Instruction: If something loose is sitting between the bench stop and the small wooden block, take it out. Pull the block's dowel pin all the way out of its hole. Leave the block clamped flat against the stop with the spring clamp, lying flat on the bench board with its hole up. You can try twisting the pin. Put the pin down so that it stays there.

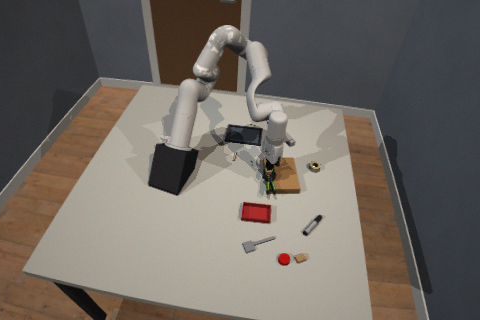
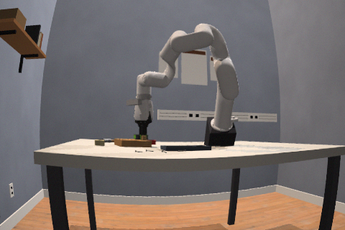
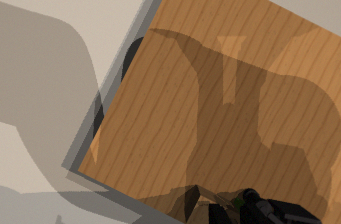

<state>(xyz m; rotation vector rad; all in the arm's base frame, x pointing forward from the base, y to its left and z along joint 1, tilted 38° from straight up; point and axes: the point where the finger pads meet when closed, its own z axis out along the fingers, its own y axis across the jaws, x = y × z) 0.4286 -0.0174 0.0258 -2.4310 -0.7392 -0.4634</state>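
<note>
Now: hand 20 mm above the dowel pin. From my hand the other things lie so: red tray: 40 mm behind, 230 mm to the right, 70 mm below; small wooden block: 40 mm below; loose dowel: 170 mm behind, 100 mm to the left, 70 mm below.
</note>
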